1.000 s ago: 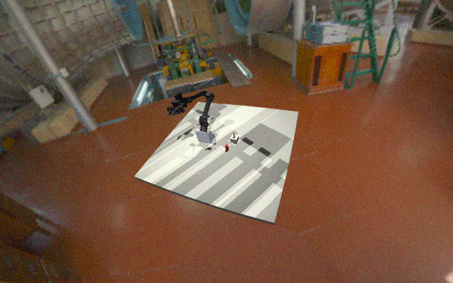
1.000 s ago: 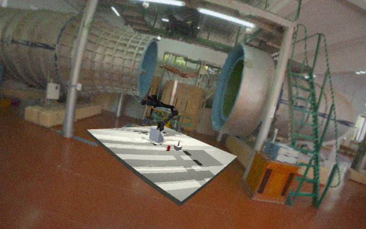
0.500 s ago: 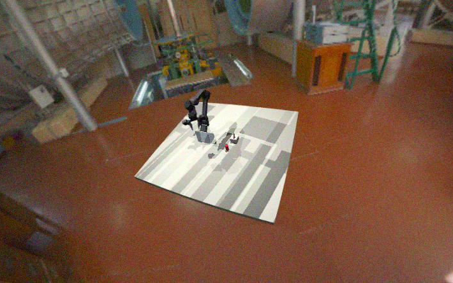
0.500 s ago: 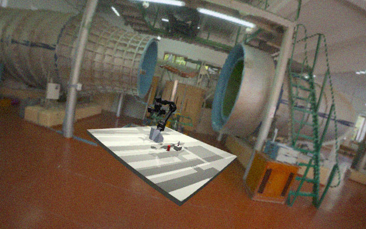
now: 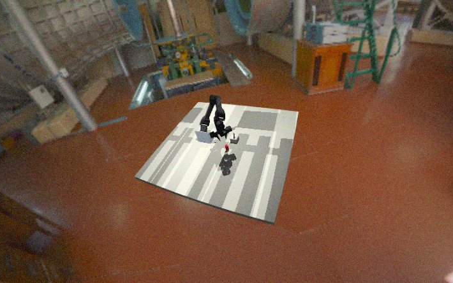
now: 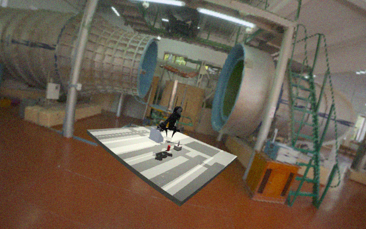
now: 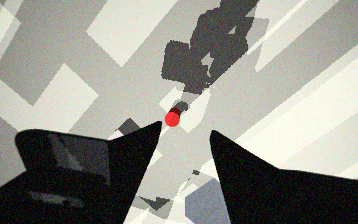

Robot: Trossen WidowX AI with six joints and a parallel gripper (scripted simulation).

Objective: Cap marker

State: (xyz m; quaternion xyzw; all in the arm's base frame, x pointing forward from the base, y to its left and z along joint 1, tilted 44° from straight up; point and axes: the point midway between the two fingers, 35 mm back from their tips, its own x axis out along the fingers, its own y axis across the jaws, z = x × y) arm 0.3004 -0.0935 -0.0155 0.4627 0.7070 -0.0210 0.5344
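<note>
My gripper tip is now 120 mm above the red cap and 30 mm to the right of it. Also, from my gripper tip: white block (170 mm to the left, 130 mm below).
</note>
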